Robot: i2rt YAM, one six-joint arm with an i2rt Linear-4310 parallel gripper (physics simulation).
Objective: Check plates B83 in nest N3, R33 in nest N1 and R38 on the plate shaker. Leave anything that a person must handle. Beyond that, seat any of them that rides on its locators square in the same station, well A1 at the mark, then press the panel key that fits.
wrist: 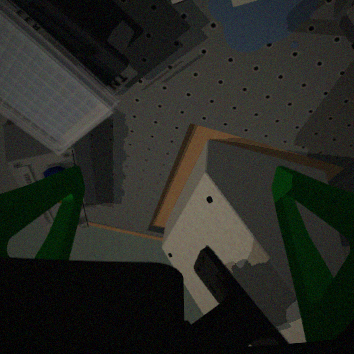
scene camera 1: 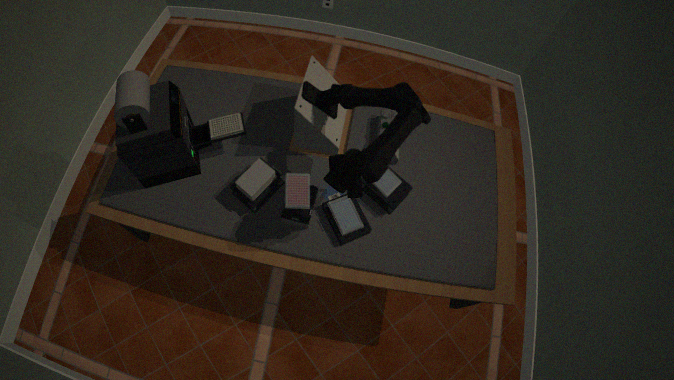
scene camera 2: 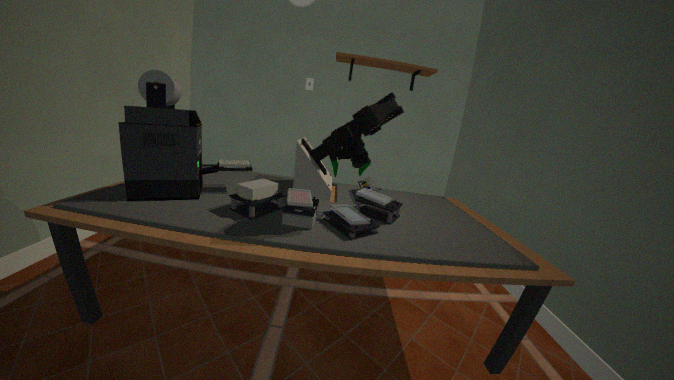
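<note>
My gripper (scene camera 2: 348, 174) (wrist: 177, 176) is open and empty, high above the table beside the right nest. A clear plate (scene camera 1: 387, 182) (scene camera 2: 376, 197) (wrist: 45, 85) sits on the right nest (scene camera 1: 401, 192). A second clear plate (scene camera 1: 345, 214) (scene camera 2: 351, 215) sits on the front nest (scene camera 1: 344, 239). A pink-patterned plate (scene camera 1: 298, 191) (scene camera 2: 300, 196) rests on a grey block with a dark top. A thick white plate (scene camera 1: 255, 179) (scene camera 2: 258, 189) is on the left stand. Labels, A1 marks and exact seating are too dark or small to read. A blue key (wrist: 52, 172) shows partly behind the left finger in the wrist view.
A dark machine (scene camera 1: 155, 140) (scene camera 2: 162, 155) with a roll on top and a green light stands at the left; its arm holds a pale plate (scene camera 1: 226, 126) (scene camera 2: 235, 164). My arm's slanted white mount (scene camera 1: 312, 75) (scene camera 2: 305, 170) (wrist: 200, 225) stands at the back. A blue patch (wrist: 255, 22) lies near the nests.
</note>
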